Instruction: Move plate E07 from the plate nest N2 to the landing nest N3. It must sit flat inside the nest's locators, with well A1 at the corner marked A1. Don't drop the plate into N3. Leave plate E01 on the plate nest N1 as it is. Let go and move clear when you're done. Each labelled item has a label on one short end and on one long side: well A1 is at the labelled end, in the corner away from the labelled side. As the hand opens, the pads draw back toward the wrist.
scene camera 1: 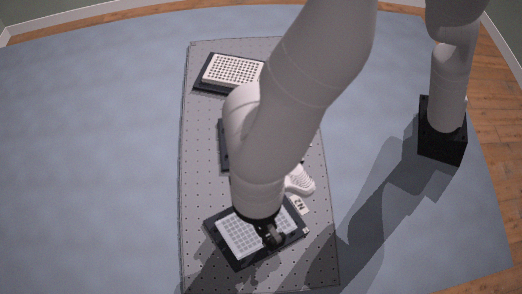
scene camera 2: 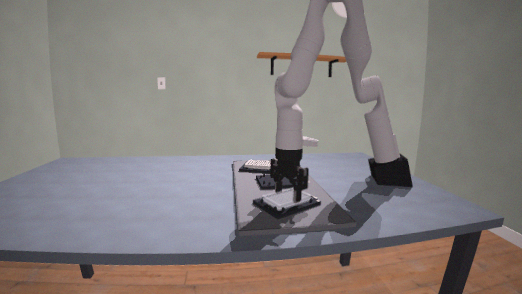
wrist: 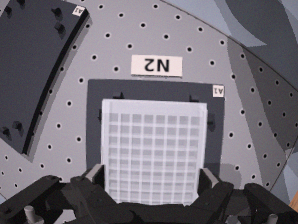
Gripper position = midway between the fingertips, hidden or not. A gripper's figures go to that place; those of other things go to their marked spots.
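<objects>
Lens distances: my gripper (wrist: 151,178) is 16 cm from the lens; a plate (wrist: 179,178) is likewise 16 cm from the lens.
</objects>
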